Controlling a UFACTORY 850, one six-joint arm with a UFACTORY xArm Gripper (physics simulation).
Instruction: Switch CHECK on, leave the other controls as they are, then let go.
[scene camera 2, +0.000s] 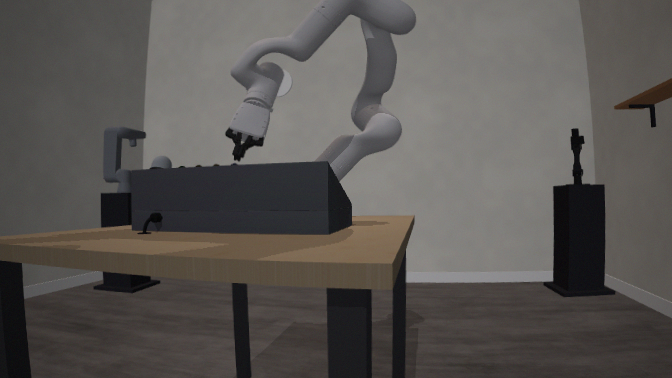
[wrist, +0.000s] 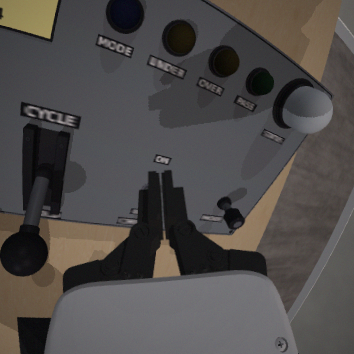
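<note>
The control panel (scene camera 2: 230, 192) (wrist: 110, 145) is a dark grey sloped box on the table; its back faces the scene camera. In the wrist view, a small ON label (wrist: 162, 159) lies just beyond the fingertips. The CHECK switch is hidden behind the fingers, so its position cannot be told. Two small labels partly show left of the fingers, too blurred to read. My gripper (scene camera 2: 237, 159) (wrist: 160, 183) is shut and empty. It points down above the panel, its tips close to the panel's top edge in the scene view.
The CYCLE lever (wrist: 35, 205) with a black ball knob is at left. A small black toggle (wrist: 231, 216) is right of the fingers. Round lamps, including the MODE lamp (wrist: 125, 13), and a white dome (wrist: 307, 109) (scene camera 2: 161, 162) line the far edge. The wooden table (scene camera 2: 200, 267) is underneath.
</note>
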